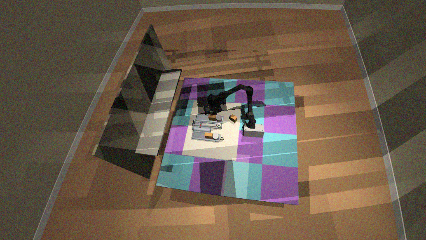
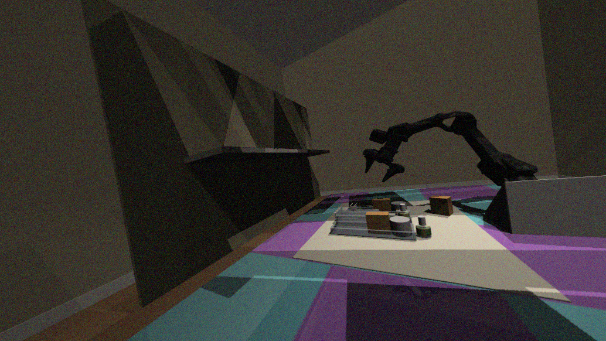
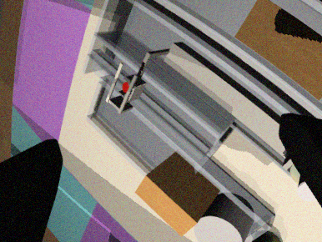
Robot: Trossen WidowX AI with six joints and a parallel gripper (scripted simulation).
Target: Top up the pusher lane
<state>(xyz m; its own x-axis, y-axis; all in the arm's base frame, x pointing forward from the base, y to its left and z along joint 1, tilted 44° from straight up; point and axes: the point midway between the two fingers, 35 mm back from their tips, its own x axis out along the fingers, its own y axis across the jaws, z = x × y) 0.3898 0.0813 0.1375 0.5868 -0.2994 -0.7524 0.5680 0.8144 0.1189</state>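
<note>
Now: gripper tip 23 cm past the brown box, 15 cm above it and 7 cm to the left of it. Round my gripper tip: lane unit 17 cm below, 7 cm to the left, 5 cm ahead.
</note>
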